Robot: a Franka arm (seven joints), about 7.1 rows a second.
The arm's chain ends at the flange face. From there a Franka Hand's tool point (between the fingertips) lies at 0.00 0.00 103.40 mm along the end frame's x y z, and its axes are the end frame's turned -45 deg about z.
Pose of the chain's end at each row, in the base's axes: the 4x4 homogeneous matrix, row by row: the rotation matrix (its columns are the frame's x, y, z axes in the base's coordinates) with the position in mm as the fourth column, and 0 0 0 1 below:
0.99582 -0.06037 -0.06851 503.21; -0.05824 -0.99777 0.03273 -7.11; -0.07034 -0.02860 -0.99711 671.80; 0 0 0 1
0.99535 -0.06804 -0.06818 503.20; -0.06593 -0.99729 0.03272 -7.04; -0.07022 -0.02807 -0.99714 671.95; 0 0 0 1
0.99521 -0.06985 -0.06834 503.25; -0.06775 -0.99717 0.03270 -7.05; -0.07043 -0.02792 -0.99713 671.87; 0 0 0 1
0.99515 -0.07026 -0.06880 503.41; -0.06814 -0.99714 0.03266 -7.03; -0.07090 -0.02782 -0.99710 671.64; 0 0 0 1
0.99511 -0.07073 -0.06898 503.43; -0.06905 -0.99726 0.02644 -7.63; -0.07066 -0.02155 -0.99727 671.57; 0 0 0 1
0.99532 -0.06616 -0.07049 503.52; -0.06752 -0.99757 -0.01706 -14.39; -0.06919 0.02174 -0.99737 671.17; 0 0 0 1
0.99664 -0.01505 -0.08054 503.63; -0.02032 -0.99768 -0.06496 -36.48; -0.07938 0.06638 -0.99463 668.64; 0 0 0 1
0.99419 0.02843 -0.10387 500.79; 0.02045 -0.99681 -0.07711 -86.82; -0.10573 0.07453 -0.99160 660.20; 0 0 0 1
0.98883 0.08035 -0.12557 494.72; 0.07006 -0.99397 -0.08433 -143.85; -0.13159 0.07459 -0.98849 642.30; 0 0 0 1
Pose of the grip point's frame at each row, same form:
0.74684 0.66146 -0.06851 496.13; 0.66435 -0.74671 0.03273 -3.73; -0.02951 -0.06996 -0.99711 568.70; 0 0 0 1
0.75193 0.65571 -0.06818 496.15; 0.65857 -0.75181 0.03272 -3.66; -0.02980 -0.06950 -0.99714 568.85; 0 0 0 1
0.75311 0.65433 -0.06834 496.18; 0.65720 -0.75301 0.03270 -3.67; -0.03006 -0.06954 -0.99713 568.77; 0 0 0 1
0.75336 0.65400 -0.06880 496.30; 0.65690 -0.75327 0.03266 -3.65; -0.03046 -0.06981 -0.99710 568.54; 0 0 0 1
0.75366 0.65364 -0.06898 496.30; 0.65634 -0.75400 0.02644 -4.90; -0.03473 -0.06520 -0.99727 568.45; 0 0 0 1
0.75058 0.65702 -0.07049 496.23; 0.65764 -0.75313 -0.01706 -16.15; -0.06430 -0.03355 -0.99737 568.04; 0 0 0 1
0.71537 0.69409 -0.08054 495.30; 0.69110 -0.71983 -0.06496 -43.20; -0.10307 -0.00919 -0.99463 565.80; 0 0 0 1
0.68290 0.72310 -0.10387 490.05; 0.71931 -0.69039 -0.07711 -94.79; -0.12746 -0.02206 -0.99160 557.67; 0 0 0 1
0.64239 0.75602 -0.12557 481.74; 0.75238 -0.65330 -0.08433 -152.57; -0.14579 -0.04031 -0.98849 540.09; 0 0 0 1

